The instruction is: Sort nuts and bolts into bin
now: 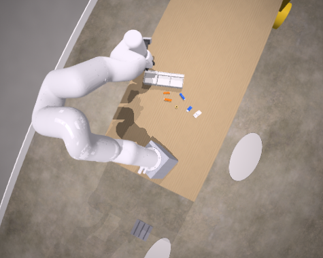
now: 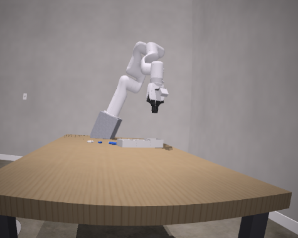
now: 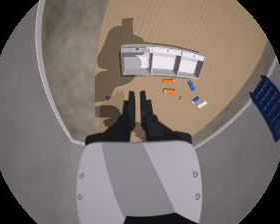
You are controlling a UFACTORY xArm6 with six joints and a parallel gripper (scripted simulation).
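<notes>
My hand is 23 cm to the left of the brass-coloured fastener, 21 cm above it and 10 cm past it. The rest, counted from my hand: bin: 19 cm below, 8 cm to the right, 3 cm ahead; long blue stick: 23 cm to the right, 21 cm below, 2 cm behind; blue usb stick: 31 cm to the right, 21 cm below, 8 cm behind.
</notes>
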